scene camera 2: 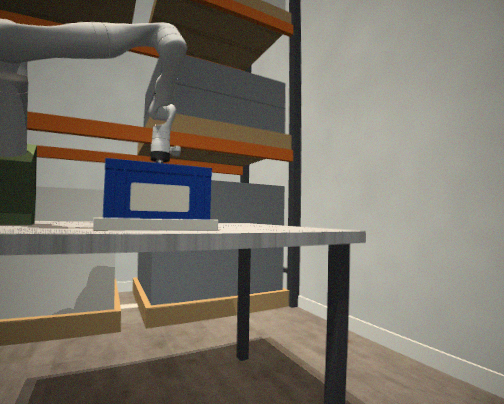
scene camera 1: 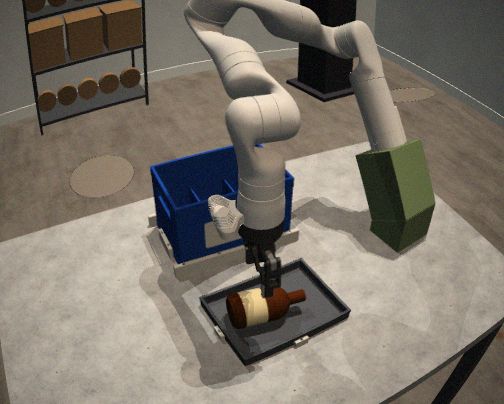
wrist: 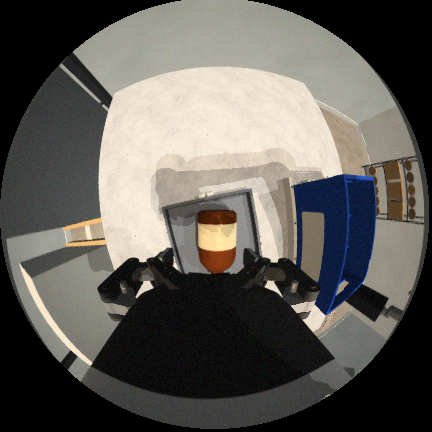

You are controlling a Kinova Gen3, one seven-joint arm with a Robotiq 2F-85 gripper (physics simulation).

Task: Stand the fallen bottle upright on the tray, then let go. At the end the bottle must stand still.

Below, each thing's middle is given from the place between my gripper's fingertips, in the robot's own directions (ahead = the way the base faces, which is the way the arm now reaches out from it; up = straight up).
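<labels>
From my hand, the blue crate (scene camera 1: 181,187) is 290 mm to the right, 110 mm behind and 50 mm below. The brown bottle (scene camera 1: 248,308) sits 10 mm to the right of my hand and 30 mm behind it, and it's 100 mm below it. As for the dark grey tray (scene camera 1: 322,309), that's 50 mm behind my hand, 10 mm to the right of it and 130 mm below it.
</labels>
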